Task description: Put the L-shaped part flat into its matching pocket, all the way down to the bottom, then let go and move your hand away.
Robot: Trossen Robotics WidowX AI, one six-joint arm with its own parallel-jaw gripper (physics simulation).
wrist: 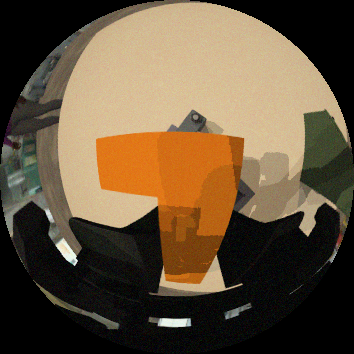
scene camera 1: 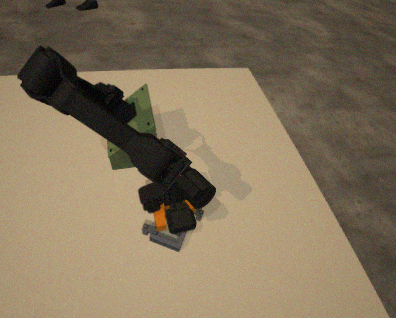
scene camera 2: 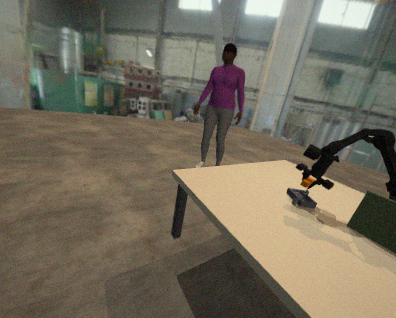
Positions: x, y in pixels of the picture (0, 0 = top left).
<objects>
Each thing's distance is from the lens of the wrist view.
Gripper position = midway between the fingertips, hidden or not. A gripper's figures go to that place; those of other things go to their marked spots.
my gripper [wrist: 188, 202]: 10 cm
orange L-shaped part [wrist: 194, 175]: 4 cm
grey pocket fixture [wrist: 194, 121]: 13 cm
The marked spots on the grey pocket fixture and the orange L-shaped part are 9 cm apart.
</objects>
